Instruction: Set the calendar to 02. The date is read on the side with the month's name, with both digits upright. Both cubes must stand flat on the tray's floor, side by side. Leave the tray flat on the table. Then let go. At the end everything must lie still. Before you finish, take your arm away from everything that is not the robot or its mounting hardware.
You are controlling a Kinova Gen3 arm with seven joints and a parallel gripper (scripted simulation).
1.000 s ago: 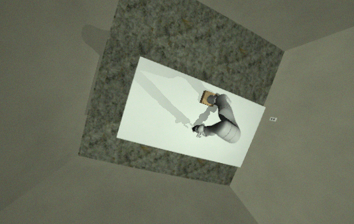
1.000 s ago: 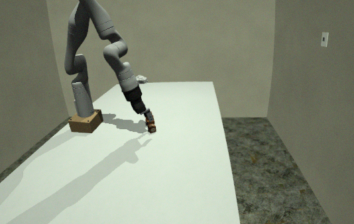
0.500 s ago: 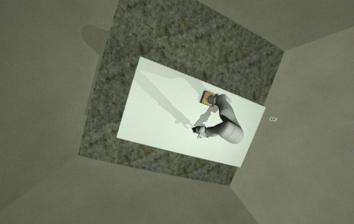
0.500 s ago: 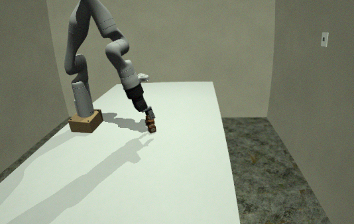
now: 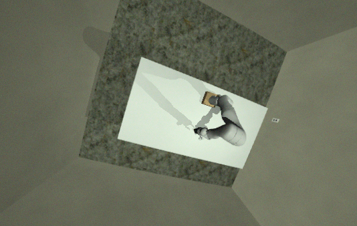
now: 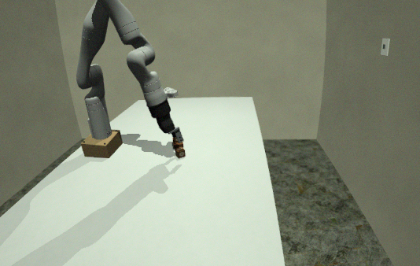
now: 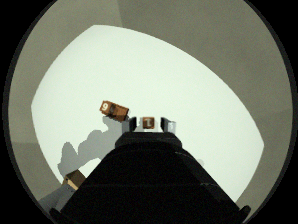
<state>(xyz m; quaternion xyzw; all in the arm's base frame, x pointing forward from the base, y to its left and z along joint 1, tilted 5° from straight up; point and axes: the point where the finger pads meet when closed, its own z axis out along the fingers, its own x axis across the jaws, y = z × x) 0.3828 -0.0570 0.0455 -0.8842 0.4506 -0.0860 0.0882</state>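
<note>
Now: the brown calendar cube 8 cm below my hand. The rest, counted from my hand: brown tray (11 cm to the left, 8 cm below, 3 cm behind).
</note>
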